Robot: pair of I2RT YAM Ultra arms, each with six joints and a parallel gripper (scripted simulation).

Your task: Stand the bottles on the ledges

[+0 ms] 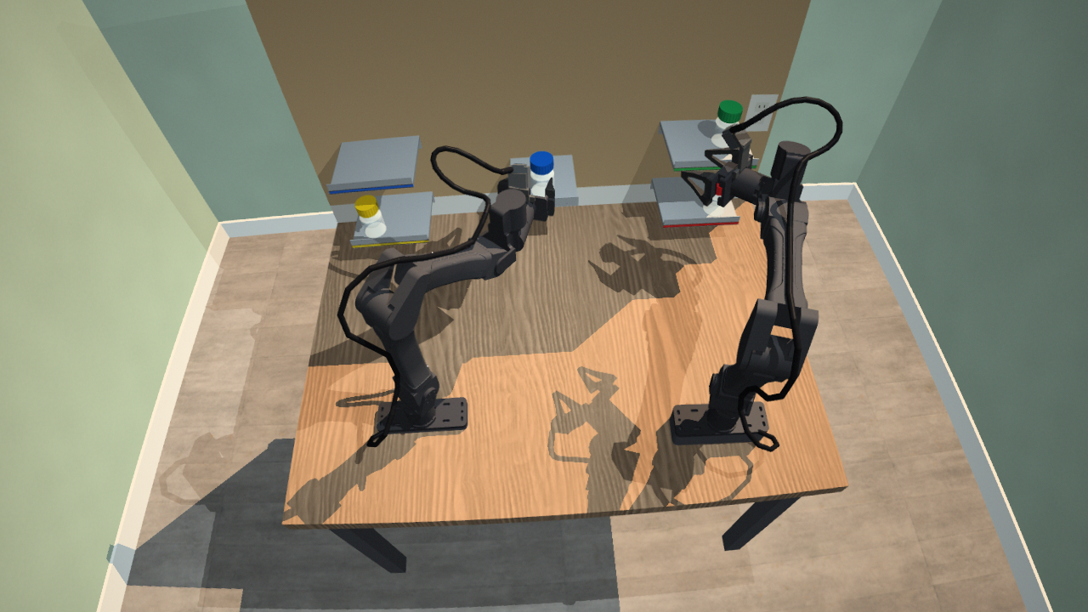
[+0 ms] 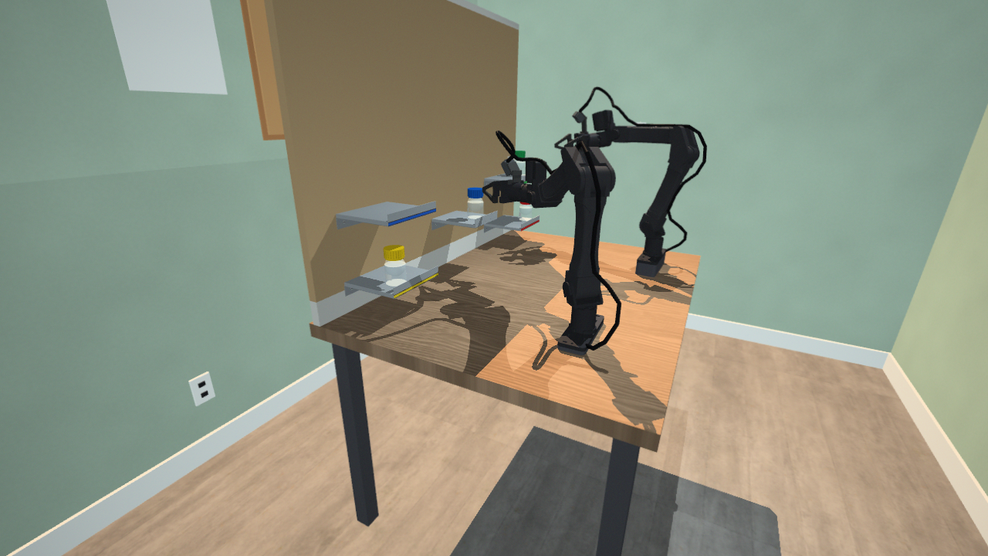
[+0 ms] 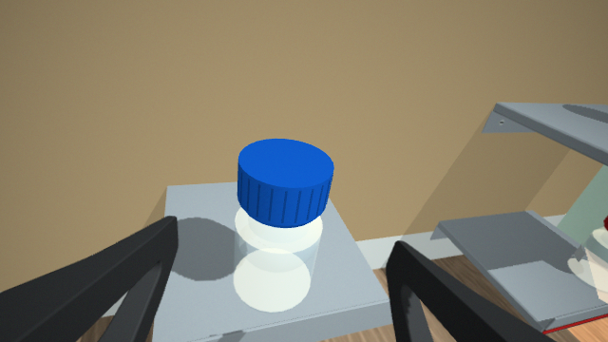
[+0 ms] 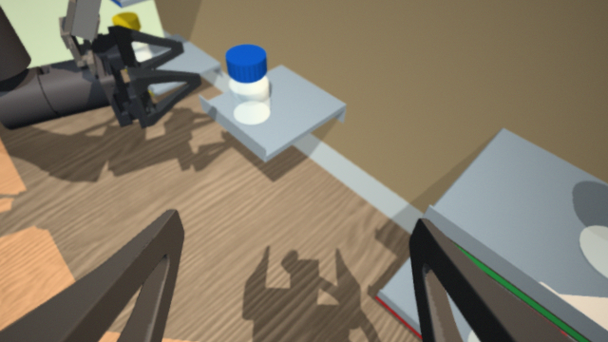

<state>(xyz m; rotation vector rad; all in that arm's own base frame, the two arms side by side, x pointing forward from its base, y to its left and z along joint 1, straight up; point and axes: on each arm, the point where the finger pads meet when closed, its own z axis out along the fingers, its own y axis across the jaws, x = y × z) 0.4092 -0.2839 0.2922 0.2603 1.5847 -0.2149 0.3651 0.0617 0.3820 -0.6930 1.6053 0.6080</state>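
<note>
My left gripper is now 80 mm short of the blue-capped bottle, 70 mm above it and 10 mm to the left of it. Round my left hand: brown wall panel: 230 mm ahead, 150 mm above; green-capped bottle: 440 mm to the right, 170 mm ahead, 30 mm above; yellow-capped bottle: 420 mm to the left, 160 mm below, 30 mm ahead.
</note>
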